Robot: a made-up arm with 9 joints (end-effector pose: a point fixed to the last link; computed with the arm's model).
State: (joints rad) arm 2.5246 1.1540 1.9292 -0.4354 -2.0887 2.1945 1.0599 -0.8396 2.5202
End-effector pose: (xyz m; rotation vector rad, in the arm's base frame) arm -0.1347 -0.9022 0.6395 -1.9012 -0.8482 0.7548
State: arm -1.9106 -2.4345 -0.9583 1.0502 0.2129 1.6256 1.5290 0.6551 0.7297
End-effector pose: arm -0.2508 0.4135 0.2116 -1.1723 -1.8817 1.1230
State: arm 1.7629 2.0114 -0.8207 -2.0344 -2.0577 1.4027 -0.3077 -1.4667 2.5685
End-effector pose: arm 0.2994 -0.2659 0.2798 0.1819 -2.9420 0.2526
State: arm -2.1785 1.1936 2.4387 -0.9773 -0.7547 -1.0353 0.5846 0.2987 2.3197
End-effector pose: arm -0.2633 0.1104 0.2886 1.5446 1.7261 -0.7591
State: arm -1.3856 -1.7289 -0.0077 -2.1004 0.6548 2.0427 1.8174 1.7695 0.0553
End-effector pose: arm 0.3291 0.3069 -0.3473 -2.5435 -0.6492 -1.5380
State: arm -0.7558 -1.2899 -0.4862 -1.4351 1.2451 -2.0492 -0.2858 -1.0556 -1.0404
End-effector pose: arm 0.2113 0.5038 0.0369 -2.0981 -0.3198 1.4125
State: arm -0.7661 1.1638 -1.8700 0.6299 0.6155 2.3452 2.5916 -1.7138 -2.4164
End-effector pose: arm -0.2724 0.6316 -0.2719 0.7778 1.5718 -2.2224
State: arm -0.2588 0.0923 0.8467 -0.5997 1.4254 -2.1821 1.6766 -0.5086 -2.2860
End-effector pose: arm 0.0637 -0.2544 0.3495 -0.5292 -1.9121 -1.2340
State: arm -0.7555 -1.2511 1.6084 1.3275 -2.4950 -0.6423 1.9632 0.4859 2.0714
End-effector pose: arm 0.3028 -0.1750 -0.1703 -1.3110 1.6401 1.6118
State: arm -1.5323 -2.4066 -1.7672 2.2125 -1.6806 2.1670 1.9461 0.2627 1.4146
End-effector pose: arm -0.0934 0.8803 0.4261 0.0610 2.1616 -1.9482
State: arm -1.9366 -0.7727 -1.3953 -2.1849 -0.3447 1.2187 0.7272 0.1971 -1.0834
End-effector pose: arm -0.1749 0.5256 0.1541 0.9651 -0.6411 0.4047
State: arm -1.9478 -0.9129 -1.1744 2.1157 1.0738 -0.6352 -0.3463 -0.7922 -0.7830
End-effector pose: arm -0.2505 0.4250 0.0966 0.5129 1.1765 0.5154
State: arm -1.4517 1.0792 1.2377 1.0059 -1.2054 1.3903 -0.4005 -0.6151 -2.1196
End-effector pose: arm -0.1832 0.1887 0.2907 -0.7546 -1.1910 1.6830
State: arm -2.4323 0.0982 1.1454 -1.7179 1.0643 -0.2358 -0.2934 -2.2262 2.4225
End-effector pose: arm 0.2292 -0.0483 -0.0897 -0.5241 1.6513 2.5768
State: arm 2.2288 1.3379 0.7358 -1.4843 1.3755 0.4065 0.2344 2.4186 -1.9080
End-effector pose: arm 0.6133 0.0479 0.4970 -2.2795 0.1019 -1.0125
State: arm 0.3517 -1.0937 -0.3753 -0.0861 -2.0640 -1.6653 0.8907 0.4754 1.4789
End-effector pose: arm 0.4969 0.0784 -0.2002 0.2007 1.8995 -1.8542
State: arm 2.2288 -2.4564 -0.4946 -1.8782 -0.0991 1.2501 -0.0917 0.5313 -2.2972
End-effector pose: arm -0.4710 -0.1742 0.2956 -1.1701 -0.5809 0.0532
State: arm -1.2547 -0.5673 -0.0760 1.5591 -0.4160 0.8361 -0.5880 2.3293 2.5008
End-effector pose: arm 0.7164 0.6347 0.3972 -1.2198 2.2649 -0.7733
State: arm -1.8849 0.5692 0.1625 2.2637 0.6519 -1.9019 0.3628 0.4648 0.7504
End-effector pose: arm -0.6029 0.1328 0.0832 0.1786 -1.2594 1.8334
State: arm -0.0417 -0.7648 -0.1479 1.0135 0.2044 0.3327 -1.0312 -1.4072 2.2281
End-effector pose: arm 0.3885 -0.0848 0.1651 -1.6483 -0.5640 -1.0977
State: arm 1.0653 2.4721 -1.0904 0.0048 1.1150 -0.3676 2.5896 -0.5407 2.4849
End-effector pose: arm 0.7142 -0.3574 -0.1444 -0.2682 -0.1505 1.3236
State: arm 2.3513 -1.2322 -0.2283 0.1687 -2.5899 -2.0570 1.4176 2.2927 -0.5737
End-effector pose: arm -0.1116 0.3456 0.0290 -0.4467 1.9481 1.3222
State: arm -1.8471 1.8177 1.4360 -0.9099 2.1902 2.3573 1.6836 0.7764 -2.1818
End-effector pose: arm -0.4669 -0.0522 0.5348 1.3391 0.7294 2.3526
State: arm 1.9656 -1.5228 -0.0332 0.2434 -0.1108 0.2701 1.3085 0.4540 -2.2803
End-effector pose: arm -0.2137 -0.4546 0.2414 -0.1068 1.1120 1.4722
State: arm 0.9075 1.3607 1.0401 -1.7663 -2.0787 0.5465 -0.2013 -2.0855 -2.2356
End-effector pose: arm 0.6242 -0.5857 0.1032 1.0361 -2.5411 -0.8742
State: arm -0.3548 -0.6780 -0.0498 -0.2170 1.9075 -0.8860 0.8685 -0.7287 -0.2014
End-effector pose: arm 0.3393 -0.1303 0.5917 -0.7051 -1.5866 -1.6777
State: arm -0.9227 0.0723 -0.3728 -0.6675 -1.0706 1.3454 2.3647 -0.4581 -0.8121
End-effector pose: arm -0.1220 0.7708 -0.3320 -0.8525 1.6667 -1.4021
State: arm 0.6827 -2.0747 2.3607 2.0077 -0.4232 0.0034 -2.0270 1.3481 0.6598
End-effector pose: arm 0.0606 0.4237 -0.0364 -1.8544 1.6980 -0.0558
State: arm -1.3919 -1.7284 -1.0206 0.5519 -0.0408 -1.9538 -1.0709 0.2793 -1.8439
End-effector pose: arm 0.4802 0.4248 0.4928 1.8095 0.1126 2.1136
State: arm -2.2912 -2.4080 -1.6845 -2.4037 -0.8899 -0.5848 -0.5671 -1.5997 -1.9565
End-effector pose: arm -0.4995 0.5382 0.3006 0.6985 2.4066 -1.2986
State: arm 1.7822 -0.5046 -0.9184 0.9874 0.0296 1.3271 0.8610 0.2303 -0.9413
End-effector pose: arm -0.0049 -0.5179 0.0909 0.0663 0.5281 -0.6106
